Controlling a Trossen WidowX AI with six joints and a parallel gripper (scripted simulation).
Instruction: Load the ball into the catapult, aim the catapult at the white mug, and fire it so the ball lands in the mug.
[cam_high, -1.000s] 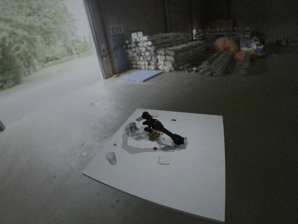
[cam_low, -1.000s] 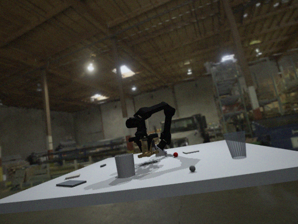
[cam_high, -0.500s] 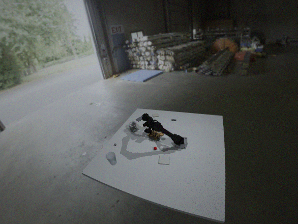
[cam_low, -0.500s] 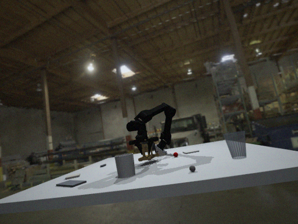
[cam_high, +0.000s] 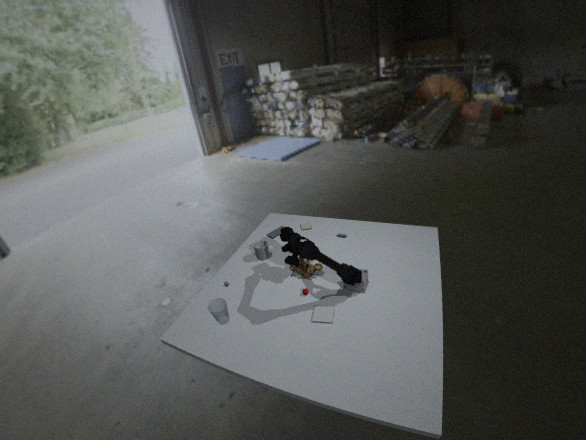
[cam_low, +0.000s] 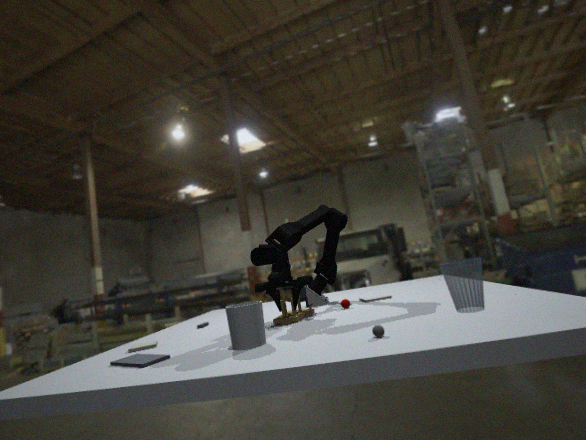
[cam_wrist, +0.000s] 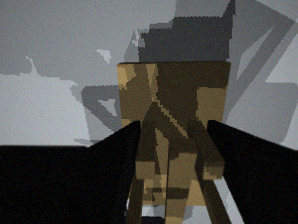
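The red ball is 190 mm to the left of my gripper tip, 90 mm behind it and 20 mm below it. The rest, counted from my gripper tip: small wooden catapult: 60 mm behind, 40 mm to the left, 20 mm above; pale flat tile: 320 mm to the left, 210 mm behind, 30 mm below; grey-white cylindrical mug: 270 mm ahead, 80 mm to the right, 10 mm below.
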